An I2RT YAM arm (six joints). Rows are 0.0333 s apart.
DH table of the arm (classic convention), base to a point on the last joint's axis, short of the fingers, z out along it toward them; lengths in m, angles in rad. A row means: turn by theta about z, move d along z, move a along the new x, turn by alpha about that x. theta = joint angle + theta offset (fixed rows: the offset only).
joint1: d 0.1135  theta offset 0  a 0.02  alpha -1.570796
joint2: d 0  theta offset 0  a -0.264  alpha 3.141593
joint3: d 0  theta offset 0.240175  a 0.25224  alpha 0
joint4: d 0  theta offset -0.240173  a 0.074  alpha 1.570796
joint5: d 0  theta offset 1.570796  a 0  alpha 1.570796
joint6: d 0.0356  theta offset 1.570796  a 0  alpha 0
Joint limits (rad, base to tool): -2.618..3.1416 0..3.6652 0..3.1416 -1.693..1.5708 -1.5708..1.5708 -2.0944..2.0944
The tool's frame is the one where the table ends.
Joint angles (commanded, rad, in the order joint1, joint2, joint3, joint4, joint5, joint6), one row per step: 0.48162, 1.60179, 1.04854, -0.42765, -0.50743, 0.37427; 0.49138, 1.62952, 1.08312, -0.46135, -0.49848, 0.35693; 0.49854, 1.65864, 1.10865, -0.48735, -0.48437, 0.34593; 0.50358, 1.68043, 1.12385, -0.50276, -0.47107, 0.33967; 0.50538, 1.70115, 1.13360, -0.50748, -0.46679, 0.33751; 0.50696, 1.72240, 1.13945, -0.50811, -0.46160, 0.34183; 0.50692, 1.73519, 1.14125, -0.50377, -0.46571, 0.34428; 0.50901, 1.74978, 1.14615, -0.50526, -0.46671, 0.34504; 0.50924, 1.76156, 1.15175, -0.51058, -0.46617, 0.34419; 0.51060, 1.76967, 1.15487, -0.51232, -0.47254, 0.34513; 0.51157, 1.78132, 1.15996, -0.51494, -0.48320, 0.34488; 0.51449, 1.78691, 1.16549, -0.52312, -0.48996, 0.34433; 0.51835, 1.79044, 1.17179, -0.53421, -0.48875, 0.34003
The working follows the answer.
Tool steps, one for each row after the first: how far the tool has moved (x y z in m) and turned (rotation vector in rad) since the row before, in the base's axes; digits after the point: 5 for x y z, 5 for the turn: 0.00339, 0.00511, -0.00035, -0.02260, 0.00897, 0.01762; 0.00324, 0.00397, -0.00325, -0.02663, 0.01335, 0.00808; 0.00221, 0.00268, -0.00350, -0.02173, 0.00990, 0.00322; 0.00249, 0.00192, -0.00414, -0.01121, 0.01062, 0.00142; 0.00226, 0.00169, -0.00532, -0.01114, 0.01437, -0.00426; 0.00146, 0.00094, -0.00340, 0.00031, 0.00903, -0.00010; 0.00124, 0.00156, -0.00347, -0.00456, 0.01065, 0.00193; 0.00120, 0.00074, -0.00257, -0.00613, 0.00931, 0.00067; 0.00048, 0.00105, -0.00180, 0.00184, 0.00923, 0.00336; 0.00092, 0.00129, -0.00242, 0.00390, 0.01258, 0.00570; -0.00013, 0.00136, -0.00059, 0.00126, 0.00987, 0.00618; -0.00039, 0.00131, 0.00007, -0.00542, 0.00416, 0.00683
Tool pose at each row, in the base's axes (x y z in m, rotation vector in rad; rounded; the steps above come from the unrounded poses): 0.28146, 0.16663, 0.21234, -0.35083, 2.63648, 0.95985; 0.28485, 0.17175, 0.21199, -0.37655, 2.65850, 0.93990; 0.28809, 0.17571, 0.20873, -0.38865, 2.68594, 0.91336; 0.29030, 0.17839, 0.20524, -0.39425, 2.70707, 0.88999; 0.29279, 0.18031, 0.20110, -0.39491, 2.72290, 0.88012; 0.29505, 0.18200, 0.19577, -0.38632, 2.74185, 0.87036; 0.29651, 0.18294, 0.19237, -0.38311, 2.74991, 0.87462; 0.29774, 0.18450, 0.18890, -0.38311, 2.76215, 0.87351; 0.29894, 0.18524, 0.18633, -0.38203, 2.77398, 0.86937; 0.29943, 0.18629, 0.18453, -0.38344, 2.78154, 0.87658; 0.30034, 0.18759, 0.18211, -0.38674, 2.79112, 0.88861; 0.30021, 0.18894, 0.18153, -0.39206, 2.79969, 0.89600; 0.29983, 0.19026, 0.18160, -0.40124, 2.80682, 0.89186

